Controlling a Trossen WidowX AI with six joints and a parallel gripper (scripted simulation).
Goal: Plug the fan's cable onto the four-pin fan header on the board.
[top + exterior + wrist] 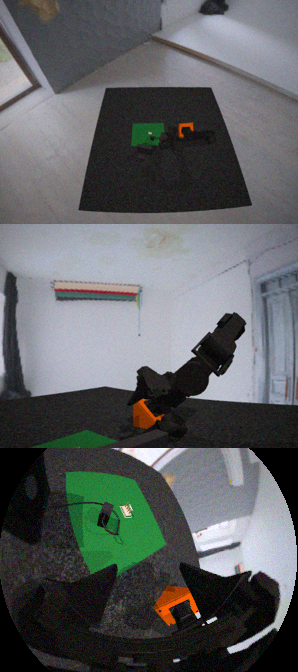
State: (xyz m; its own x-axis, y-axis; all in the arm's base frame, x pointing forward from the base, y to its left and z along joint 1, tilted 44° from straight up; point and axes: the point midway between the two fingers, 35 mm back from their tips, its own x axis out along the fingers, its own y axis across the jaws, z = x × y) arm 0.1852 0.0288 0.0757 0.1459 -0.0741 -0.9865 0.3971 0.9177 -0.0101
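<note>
Right now my gripper tip is 110 mm short of the dark fan plug and 50 mm above it. From my gripper tip the other things lie so: pale four-pin header 130 mm ahead, 70 mm to the right, 80 mm below; black fan 180 mm ahead, 110 mm to the left, 20 mm below; green board 140 mm ahead, 60 mm to the right, 90 mm below.
</note>
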